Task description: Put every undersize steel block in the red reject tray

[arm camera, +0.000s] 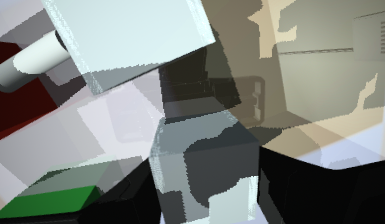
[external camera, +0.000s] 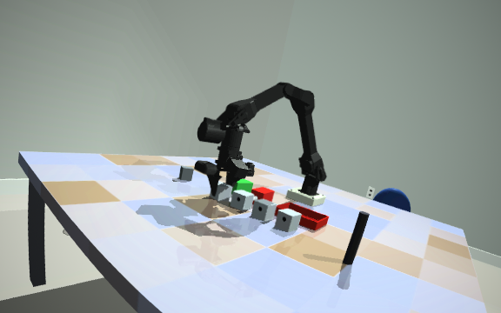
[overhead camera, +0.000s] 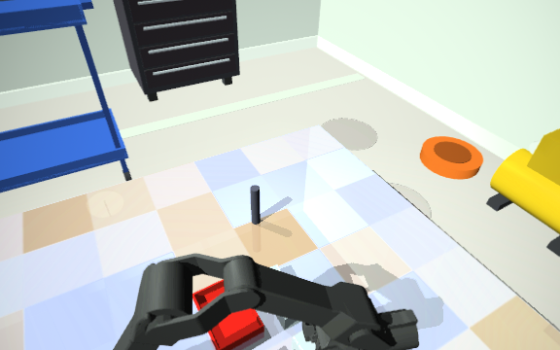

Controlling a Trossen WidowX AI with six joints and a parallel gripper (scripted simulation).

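The red reject tray is 15 cm behind my gripper tip and 20 cm to the left of it. Round my gripper tip: green GO gauge 9 cm behind, 4 cm to the right, 1 cm above.
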